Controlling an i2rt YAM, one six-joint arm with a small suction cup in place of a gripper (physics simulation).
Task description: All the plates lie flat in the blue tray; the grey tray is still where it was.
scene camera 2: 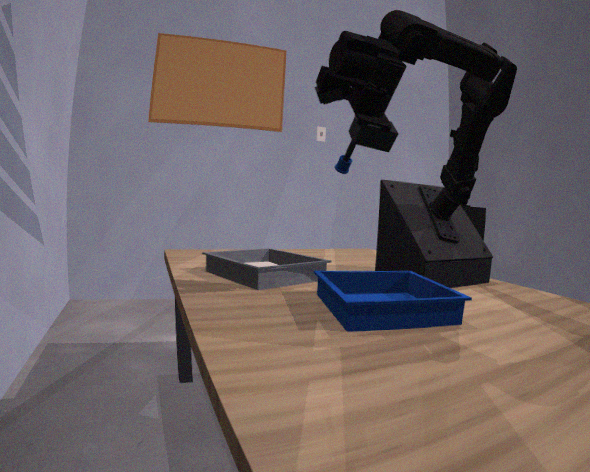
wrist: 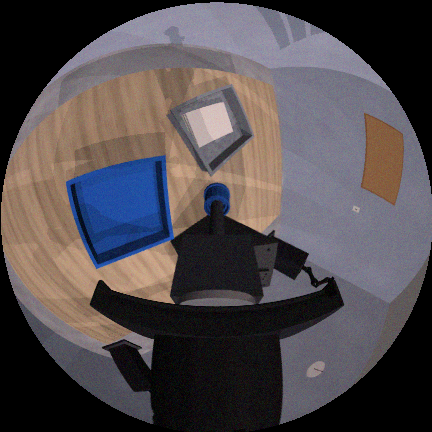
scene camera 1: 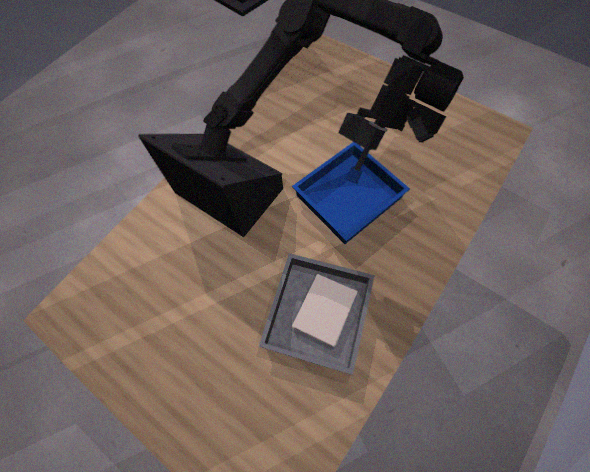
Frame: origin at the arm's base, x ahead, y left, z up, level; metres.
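Seen in the pictures: hand at its tool point: (scene camera 2: 341, 169) (wrist: 216, 194) (scene camera 1: 351, 180); arm's base at its link origin: (scene camera 2: 437, 214) (scene camera 1: 211, 154).
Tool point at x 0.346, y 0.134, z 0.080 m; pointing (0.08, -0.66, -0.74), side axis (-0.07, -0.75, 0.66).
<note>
Offsets run from my tool point to a thing's middle. Level surfaces: height alone.
White rectangular plates {dx +0.113, dy -0.200, dz -0.238 m} (scene camera 1: 325, 311) (scene camera 2: 260, 264) (wrist: 209, 124) lie in a stack in the grey tray {dx +0.106, dy -0.218, dz -0.236 m} (scene camera 1: 306, 359) (scene camera 2: 292, 276) (wrist: 189, 146). Layered edges show in the wrist view, but I cannot count the plates. The blue tray {dx -0.061, dy +0.102, dz -0.236 m} (scene camera 1: 345, 212) (scene camera 2: 405, 314) (wrist: 125, 195) stands apart from the grey tray and is empty. My gripper, a small blue suction cup (scene camera 1: 354, 175) (scene camera 2: 343, 165) (wrist: 217, 198), is open with nothing on it. It hangs high above the table, well above both trays, and is tilted.
The arm's black wedge-shaped base (scene camera 1: 215, 170) (scene camera 2: 425, 245) stands on the wooden table {dz -0.261 m} (scene camera 1: 175, 380) (scene camera 2: 425, 400), beside the two trays. The grey tray is near a long table edge. A cork board (scene camera 2: 217, 82) (wrist: 382, 160) hangs on the wall.
</note>
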